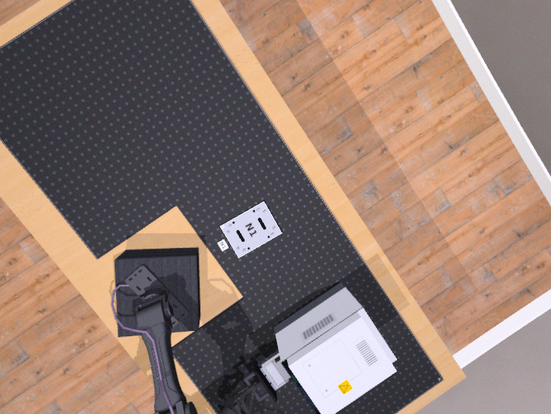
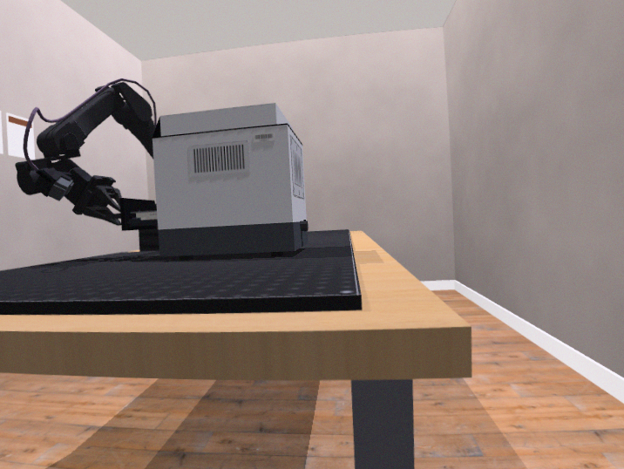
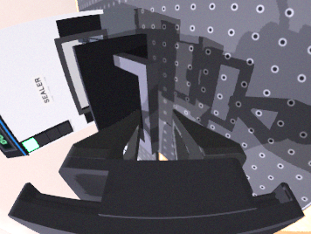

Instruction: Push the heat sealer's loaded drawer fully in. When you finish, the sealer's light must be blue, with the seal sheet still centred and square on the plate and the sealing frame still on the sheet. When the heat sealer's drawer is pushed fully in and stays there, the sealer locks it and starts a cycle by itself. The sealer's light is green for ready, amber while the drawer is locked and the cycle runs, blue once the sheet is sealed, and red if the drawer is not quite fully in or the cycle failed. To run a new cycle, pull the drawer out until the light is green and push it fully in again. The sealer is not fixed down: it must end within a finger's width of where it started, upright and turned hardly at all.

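The sealer drawer lies 11 cm ahead of my hand, 2 cm to the right of it and 1 cm below it. From my hand the other things lie so: tag: 39 cm to the left, 22 cm ahead, 10 cm below.
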